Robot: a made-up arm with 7 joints. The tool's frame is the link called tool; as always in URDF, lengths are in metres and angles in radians. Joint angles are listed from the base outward. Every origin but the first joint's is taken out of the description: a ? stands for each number. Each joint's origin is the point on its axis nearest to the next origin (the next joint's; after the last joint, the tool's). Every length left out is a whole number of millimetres.
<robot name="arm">
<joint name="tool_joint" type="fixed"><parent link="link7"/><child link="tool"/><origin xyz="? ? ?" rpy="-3.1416 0 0"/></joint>
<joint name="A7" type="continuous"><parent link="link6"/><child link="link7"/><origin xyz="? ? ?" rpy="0 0 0"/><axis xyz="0 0 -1"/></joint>
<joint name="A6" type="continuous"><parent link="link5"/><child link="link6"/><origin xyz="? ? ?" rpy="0 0 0"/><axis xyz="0 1 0"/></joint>
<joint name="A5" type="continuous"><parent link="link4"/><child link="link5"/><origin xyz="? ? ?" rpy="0 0 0"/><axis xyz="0 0 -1"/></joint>
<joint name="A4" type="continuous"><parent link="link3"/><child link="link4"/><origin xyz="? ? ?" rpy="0 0 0"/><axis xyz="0 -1 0"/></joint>
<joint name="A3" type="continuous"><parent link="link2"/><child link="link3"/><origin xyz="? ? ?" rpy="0 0 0"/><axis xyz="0 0 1"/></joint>
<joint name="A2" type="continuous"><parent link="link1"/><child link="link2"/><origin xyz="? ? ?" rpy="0 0 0"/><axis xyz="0 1 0"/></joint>
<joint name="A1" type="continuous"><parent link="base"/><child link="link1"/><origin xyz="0 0 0.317" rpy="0 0 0"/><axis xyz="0 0 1"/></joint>
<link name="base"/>
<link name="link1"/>
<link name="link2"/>
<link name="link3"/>
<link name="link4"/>
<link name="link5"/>
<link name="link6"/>
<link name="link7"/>
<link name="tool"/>
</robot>
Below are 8 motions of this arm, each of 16 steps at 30 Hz.
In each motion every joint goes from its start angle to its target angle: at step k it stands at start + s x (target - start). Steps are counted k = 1, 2, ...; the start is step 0. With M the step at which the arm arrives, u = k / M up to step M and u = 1 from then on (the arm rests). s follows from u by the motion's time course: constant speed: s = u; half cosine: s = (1 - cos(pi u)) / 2; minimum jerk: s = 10 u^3 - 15 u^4 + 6 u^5.
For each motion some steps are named. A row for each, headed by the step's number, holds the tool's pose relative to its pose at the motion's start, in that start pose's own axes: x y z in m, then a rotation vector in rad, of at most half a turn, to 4 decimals.
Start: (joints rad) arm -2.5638 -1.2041 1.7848 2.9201 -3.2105 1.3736 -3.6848
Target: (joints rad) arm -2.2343 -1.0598 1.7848 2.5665 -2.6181 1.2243 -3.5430
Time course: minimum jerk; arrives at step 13
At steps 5, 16:
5: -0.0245 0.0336 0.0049 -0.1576 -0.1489 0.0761
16: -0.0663 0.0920 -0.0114 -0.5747 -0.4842 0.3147

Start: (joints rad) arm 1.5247 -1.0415 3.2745 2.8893 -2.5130 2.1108 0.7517
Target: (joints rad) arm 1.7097 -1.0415 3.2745 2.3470 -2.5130 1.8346 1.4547
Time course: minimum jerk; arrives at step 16
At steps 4, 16:
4: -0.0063 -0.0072 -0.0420 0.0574 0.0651 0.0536
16: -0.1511 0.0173 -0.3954 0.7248 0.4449 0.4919

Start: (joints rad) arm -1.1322 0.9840 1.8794 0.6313 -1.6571 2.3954 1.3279
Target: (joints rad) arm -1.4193 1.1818 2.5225 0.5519 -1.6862 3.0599 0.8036
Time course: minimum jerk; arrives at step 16
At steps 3, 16:
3: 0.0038 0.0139 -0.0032 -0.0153 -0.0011 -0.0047
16: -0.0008 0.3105 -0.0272 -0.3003 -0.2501 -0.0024

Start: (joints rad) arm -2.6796 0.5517 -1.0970 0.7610 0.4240 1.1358 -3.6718
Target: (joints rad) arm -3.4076 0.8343 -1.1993 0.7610 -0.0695 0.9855 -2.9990
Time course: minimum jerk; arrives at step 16
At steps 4, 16:
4: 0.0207 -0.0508 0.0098 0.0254 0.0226 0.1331
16: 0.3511 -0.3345 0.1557 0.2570 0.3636 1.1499

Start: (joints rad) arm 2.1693 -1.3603 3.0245 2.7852 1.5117 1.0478 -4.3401
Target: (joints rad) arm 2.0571 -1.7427 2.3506 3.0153 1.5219 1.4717 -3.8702
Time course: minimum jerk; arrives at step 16
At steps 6, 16:
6: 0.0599 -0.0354 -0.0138 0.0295 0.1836 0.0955
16: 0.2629 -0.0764 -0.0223 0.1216 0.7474 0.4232

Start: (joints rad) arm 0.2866 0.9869 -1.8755 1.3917 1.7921 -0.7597 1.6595
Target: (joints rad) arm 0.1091 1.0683 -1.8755 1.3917 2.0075 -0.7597 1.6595
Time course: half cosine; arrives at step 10
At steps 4, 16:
4: 0.0257 -0.0114 0.0132 0.0532 0.0433 0.0079
16: 0.0744 -0.0352 0.0350 0.1563 0.1190 0.0262

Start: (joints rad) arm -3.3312 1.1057 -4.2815 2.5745 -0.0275 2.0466 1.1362
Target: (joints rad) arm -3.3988 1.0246 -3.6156 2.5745 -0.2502 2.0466 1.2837
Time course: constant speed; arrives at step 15
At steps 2, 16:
2: -0.0335 -0.0132 -0.0029 0.0062 -0.0025 -0.0465
16: -0.2613 -0.0494 -0.0275 0.0555 -0.0201 -0.3449

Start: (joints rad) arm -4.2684 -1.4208 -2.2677 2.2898 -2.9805 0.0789 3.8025
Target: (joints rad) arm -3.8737 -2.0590 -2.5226 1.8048 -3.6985 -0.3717 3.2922
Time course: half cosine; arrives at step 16
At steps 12, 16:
12: -0.2260 0.6598 -0.4216 -0.8394 -1.2604 -0.9169
16: -0.2161 0.7133 -0.5434 -0.9091 -1.5530 -1.0225

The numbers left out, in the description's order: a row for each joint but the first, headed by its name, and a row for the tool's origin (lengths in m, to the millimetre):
tool: 0 0 0
A7: 0.115 0 -0.146
A6: 0 0 0
A5: 0.12 0 -0.53
A4: 0.033 0 0
A3: 0 0 0.2
A2: 0 0 0

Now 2 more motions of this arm.
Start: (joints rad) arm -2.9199 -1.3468 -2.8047 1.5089 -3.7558 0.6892 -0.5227
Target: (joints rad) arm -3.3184 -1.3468 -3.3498 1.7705 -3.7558 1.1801 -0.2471
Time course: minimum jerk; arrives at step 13
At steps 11, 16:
11: 0.2373 -0.4570 -0.3076 0.7442 -0.0278 -0.0802
16: 0.2418 -0.4658 -0.3221 0.7595 -0.0288 -0.0880

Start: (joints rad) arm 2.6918 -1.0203 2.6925 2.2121 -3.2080 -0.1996 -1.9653
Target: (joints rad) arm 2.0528 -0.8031 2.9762 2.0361 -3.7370 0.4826 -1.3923
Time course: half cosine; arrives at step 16
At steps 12, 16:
12: 0.2851 0.1953 0.0047 0.3293 0.3243 0.3564
16: 0.3260 0.2251 -0.0105 0.4014 0.3486 0.3940

